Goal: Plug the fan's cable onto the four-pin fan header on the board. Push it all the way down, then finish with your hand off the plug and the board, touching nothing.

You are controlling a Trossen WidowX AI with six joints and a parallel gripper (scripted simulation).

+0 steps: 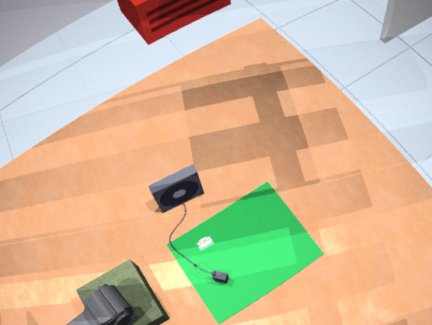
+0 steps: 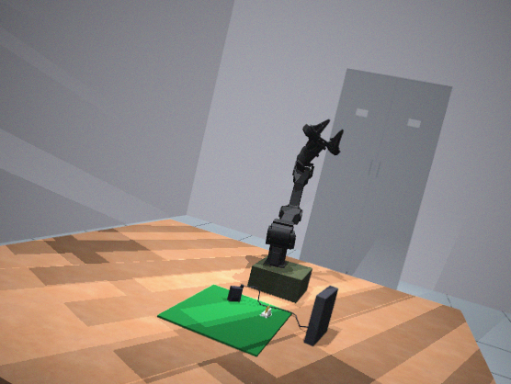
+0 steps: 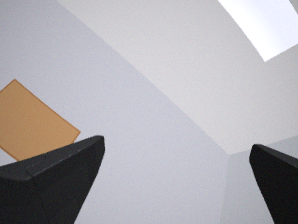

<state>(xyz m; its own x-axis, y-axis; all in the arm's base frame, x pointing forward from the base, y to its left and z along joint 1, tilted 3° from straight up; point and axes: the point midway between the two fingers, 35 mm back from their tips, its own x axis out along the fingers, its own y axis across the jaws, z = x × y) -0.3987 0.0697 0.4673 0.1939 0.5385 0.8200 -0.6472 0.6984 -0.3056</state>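
Now: gripper tip 62 cm short of the black fan plug, 56 cm above it and 13 cm to the left of it. The rest, counted from my gripper tip: dark fan (68 cm ahead, 52 cm below, 9 cm to the left); white four-pin header (65 cm ahead, 58 cm below, 3 cm to the right); green board (71 cm ahead, 59 cm below, 11 cm to the right).
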